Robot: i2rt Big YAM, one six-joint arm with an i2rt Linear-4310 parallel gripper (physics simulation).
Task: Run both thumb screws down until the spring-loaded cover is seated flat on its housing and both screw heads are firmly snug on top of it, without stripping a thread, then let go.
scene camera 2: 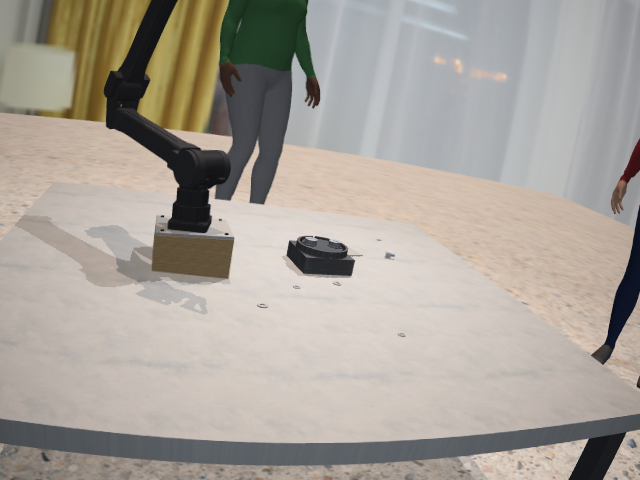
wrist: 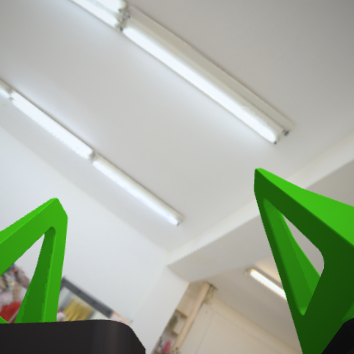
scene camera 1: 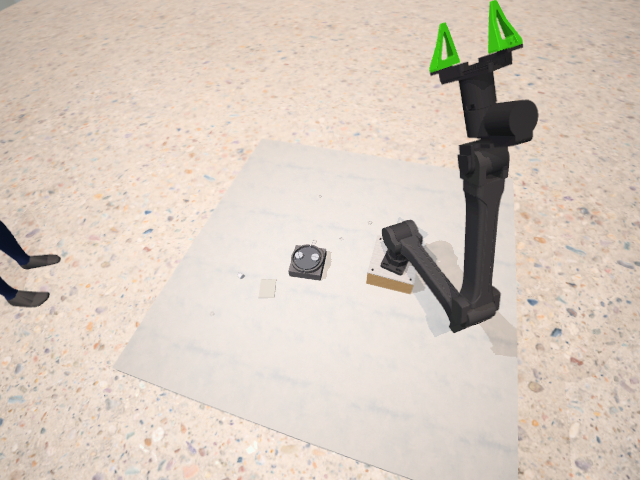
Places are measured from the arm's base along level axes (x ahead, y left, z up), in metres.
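Pixels of known places: gripper, fingertip midpoint: (wrist: 155, 193) (scene camera 1: 466, 12); arm's base at its link origin: (scene camera 2: 190, 225) (scene camera 1: 396, 258).
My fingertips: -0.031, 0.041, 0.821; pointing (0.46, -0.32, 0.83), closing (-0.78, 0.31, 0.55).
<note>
Ahead of a thing's pixels: the offset from my fingertips to its top centre, as dx, dy, dz. Level surfaces: height alone.
The dark square housing {+0.343, +0.083, -0.849} (scene camera 1: 306, 273) (scene camera 2: 328, 266) sits on the table, with the round dark cover {+0.343, +0.083, -0.851} (scene camera 1: 308, 264) (scene camera 2: 321, 246) on top of it. Two silvery screw heads show on the cover, the left screw (scene camera 1: 298, 254) (scene camera 2: 310, 241) and the right screw (scene camera 1: 314, 256) (scene camera 2: 334, 243). Whether the cover is flat or the heads are snug is too small to tell. My gripper (scene camera 1: 468, 11) (wrist: 155, 193) is open and empty, with green fingers wide apart. It points upward, high above the table and far from the housing. The gripper does not show in scene camera 2.
The arm's base stands on a wooden block (scene camera 1: 388, 282) (scene camera 2: 191, 255) beside the housing. A thin pale square plate {+0.432, +0.246, -0.902} (scene camera 1: 267, 288) and a small silvery part {+0.558, +0.248, -0.885} (scene camera 1: 240, 275) (scene camera 2: 389, 255) lie on the other side. Several small rings, one ring {+0.209, -0.223, -0.903} (scene camera 2: 257, 305) among them, lie about the table {dz -0.905} (scene camera 1: 310, 361) (scene camera 2: 310, 403).
</note>
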